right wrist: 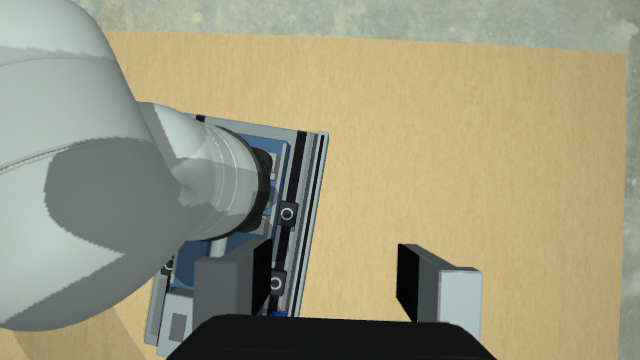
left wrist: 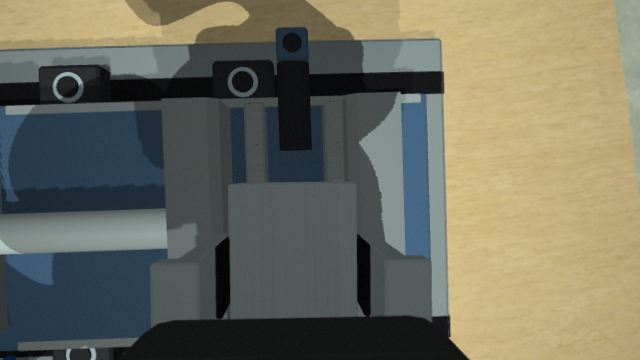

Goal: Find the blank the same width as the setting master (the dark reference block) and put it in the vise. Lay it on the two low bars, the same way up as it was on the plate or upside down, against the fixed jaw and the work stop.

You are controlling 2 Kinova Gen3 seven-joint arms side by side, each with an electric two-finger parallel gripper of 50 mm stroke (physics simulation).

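Frame: origin at the left arm's base, x ahead, y left, z up, level; millimetres.
Seen in the pictures: left gripper, fingertip midpoint: [left wrist: 294,262]; right gripper, fingertip midpoint: [right wrist: 334,268].
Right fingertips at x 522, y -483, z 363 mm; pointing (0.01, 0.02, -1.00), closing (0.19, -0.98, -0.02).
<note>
A point is followed by its place in that frame.
My left gripper [left wrist: 294,262] {x 538, y -367, z 62 mm} is shut on a grey blank [left wrist: 292,240] {x 538, y -356, z 79 mm}, one black pad on each side, over the vise's jaw gap. The two low bars [left wrist: 256,145] {x 522, y -323, z 42 mm} [left wrist: 334,145] {x 554, y -322, z 42 mm} run under the blank's far end. The work stop [left wrist: 294,105] {x 537, y -309, z 59 mm}, a black arm on a blue block, reaches over the gap beyond the blank, with some space between them. A grey jaw [left wrist: 187,150] is left of the gap and another jaw [left wrist: 372,165] is right of it. Whether the blank touches the bars or jaws I cannot tell. My right gripper [right wrist: 334,268] {x 522, y -483, z 363 mm} is open and empty. The setting master does not show.
The vise [right wrist: 309,225] {x 512, y -452, z 13 mm} stands on the wooden table [left wrist: 530,175] {x 675, y -333, z -38 mm} [right wrist: 450,150] {x 644, y -606, z -38 mm}, largely hidden in the right wrist view by the left arm [right wrist: 90,175] {x 540, y -416, z 435 mm}. Black clamps with rings [left wrist: 242,81] {x 511, y -290, z 0 mm} [left wrist: 68,86] {x 427, y -295, z 0 mm} hold its base. A pale screw bar [left wrist: 85,231] {x 457, y -359, z 49 mm} runs to the left jaw.
</note>
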